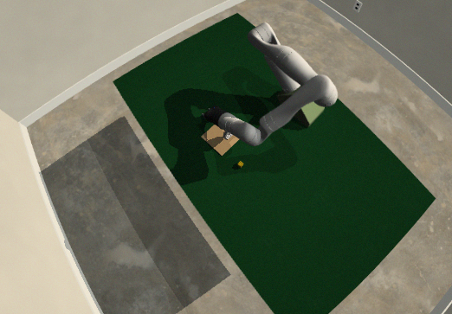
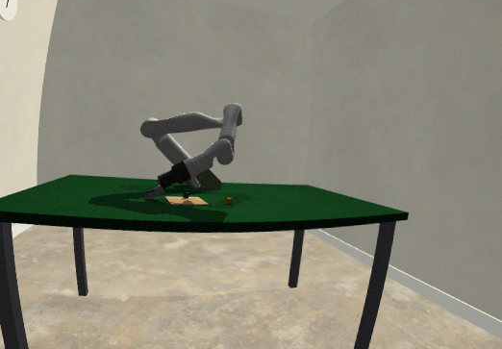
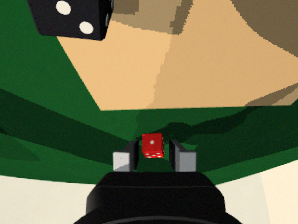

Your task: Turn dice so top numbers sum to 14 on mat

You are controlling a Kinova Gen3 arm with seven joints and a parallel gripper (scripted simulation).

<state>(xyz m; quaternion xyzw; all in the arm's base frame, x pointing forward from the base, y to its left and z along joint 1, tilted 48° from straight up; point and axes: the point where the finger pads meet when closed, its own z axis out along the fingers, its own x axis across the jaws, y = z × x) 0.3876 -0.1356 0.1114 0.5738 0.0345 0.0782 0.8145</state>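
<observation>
Now: the red die 1 cm to the right of my hand and 1 cm below it. From my hand the other things lie so: black die 4 cm behind, 14 cm to the left, 1 cm below; then yellow die 4 cm ahead, 30 cm to the left, 1 cm below; then tan mat 2 cm ahead, 13 cm to the left, 2 cm below.
</observation>
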